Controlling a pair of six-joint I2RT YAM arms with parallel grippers.
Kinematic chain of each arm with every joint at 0, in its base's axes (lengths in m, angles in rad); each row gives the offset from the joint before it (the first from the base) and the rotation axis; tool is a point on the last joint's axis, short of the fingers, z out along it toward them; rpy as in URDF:
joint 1: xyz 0 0 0.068 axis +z
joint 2: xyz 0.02 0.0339 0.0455 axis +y
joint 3: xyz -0.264 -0.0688 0 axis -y
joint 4: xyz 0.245 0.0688 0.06 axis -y
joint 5: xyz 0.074 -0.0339 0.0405 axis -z
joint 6: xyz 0.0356 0 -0.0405 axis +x
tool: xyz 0 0 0 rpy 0 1.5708 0
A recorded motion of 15 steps. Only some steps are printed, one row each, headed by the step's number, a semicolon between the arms.
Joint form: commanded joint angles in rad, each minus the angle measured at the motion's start. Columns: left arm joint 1, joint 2, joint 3, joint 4, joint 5, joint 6; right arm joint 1, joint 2, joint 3, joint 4, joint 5, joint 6.
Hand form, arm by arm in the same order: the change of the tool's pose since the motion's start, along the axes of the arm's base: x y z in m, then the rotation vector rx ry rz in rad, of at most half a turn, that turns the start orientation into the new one. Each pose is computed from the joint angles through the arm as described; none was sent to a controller.
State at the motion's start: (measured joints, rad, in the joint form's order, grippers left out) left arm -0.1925 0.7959 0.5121 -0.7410 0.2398 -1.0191; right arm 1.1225 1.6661 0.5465 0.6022 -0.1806 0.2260
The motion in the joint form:
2: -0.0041 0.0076 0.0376 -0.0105 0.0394 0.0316; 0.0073 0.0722 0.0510 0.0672 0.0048 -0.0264
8: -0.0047 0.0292 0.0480 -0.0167 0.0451 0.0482; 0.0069 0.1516 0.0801 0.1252 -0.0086 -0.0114
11: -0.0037 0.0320 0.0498 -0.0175 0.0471 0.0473; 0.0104 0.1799 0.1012 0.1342 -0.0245 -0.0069
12: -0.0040 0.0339 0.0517 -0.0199 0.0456 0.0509; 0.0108 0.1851 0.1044 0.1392 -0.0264 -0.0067
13: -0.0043 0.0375 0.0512 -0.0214 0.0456 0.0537; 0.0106 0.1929 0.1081 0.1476 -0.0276 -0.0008
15: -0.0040 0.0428 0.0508 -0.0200 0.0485 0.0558; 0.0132 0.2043 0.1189 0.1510 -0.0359 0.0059
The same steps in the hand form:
2: 0.0028 -0.0025 0.0104 -0.0224 -0.0237 -0.0508; 0.0055 0.0163 -0.0015 0.0349 -0.0445 0.0154
8: 0.0051 -0.0033 0.0105 -0.0169 -0.0116 -0.0679; 0.0097 0.0261 -0.0126 0.0479 -0.0293 0.0198
11: 0.0055 -0.0033 0.0107 -0.0186 -0.0092 -0.0672; 0.0106 0.0320 -0.0154 0.0537 -0.0193 0.0352
12: 0.0057 -0.0033 0.0109 -0.0154 -0.0083 -0.0697; 0.0109 0.0330 -0.0157 0.0568 -0.0197 0.0372
13: 0.0058 -0.0034 0.0102 -0.0133 -0.0037 -0.0722; 0.0114 0.0342 -0.0165 0.0621 -0.0160 0.0354
15: 0.0064 -0.0036 0.0095 -0.0141 0.0002 -0.0751; 0.0116 0.0373 -0.0171 0.0676 -0.0078 0.0423

